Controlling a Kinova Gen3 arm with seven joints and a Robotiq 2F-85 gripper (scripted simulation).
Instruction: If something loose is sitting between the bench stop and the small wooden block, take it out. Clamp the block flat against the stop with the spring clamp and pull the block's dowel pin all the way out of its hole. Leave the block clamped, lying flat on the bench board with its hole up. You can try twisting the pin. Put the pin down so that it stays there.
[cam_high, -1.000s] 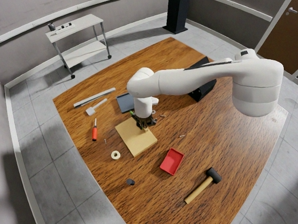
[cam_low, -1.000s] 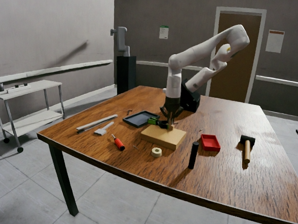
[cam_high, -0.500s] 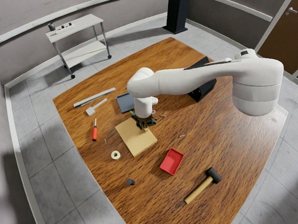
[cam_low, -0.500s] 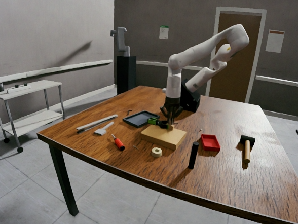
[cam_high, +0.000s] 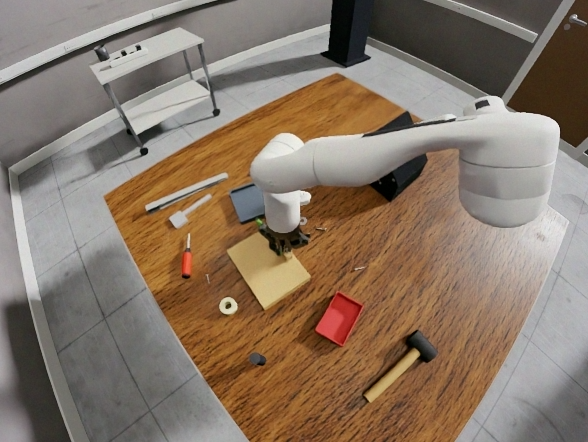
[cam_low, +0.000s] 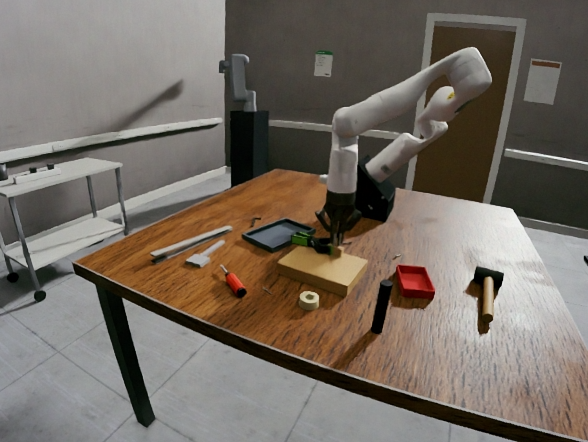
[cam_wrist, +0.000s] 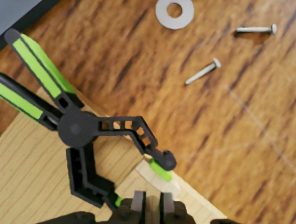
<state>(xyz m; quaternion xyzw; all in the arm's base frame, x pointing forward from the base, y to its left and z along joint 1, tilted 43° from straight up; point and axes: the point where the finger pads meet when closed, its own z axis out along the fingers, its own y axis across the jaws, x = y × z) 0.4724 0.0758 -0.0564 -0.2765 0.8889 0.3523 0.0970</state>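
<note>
The pale dowel pin lies 20 mm below my hand. The rest, counted from my hand: wooden block (40 mm below); then bench board (50 mm ahead, 10 mm to the right, 60 mm below); then red bin (10 mm ahead, 230 mm to the left, 70 mm below).
</note>
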